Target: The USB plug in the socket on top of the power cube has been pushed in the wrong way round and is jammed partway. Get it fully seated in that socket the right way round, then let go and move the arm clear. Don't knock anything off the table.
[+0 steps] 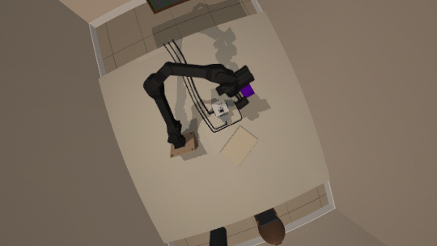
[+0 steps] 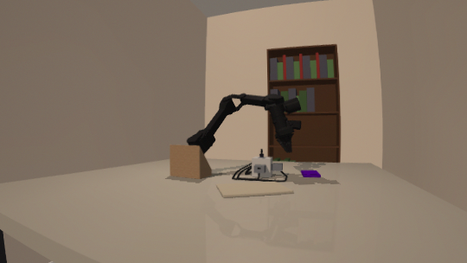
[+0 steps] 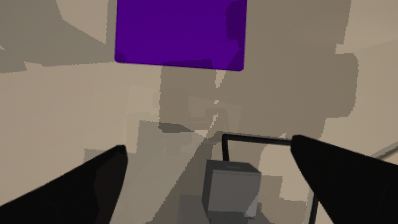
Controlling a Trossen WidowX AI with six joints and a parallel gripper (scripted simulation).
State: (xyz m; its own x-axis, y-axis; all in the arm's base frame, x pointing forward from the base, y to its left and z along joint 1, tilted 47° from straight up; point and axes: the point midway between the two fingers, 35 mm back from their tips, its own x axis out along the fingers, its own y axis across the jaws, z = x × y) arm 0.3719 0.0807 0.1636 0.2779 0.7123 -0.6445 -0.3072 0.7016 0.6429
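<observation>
My gripper tip is 100 mm past the black USB plug and 70 mm to the left of it. From my gripper tip the other things lie so: beige pad (310 mm to the right, 90 mm below, 60 mm behind); purple block (90 mm below, 90 mm ahead, 30 mm to the left).
</observation>
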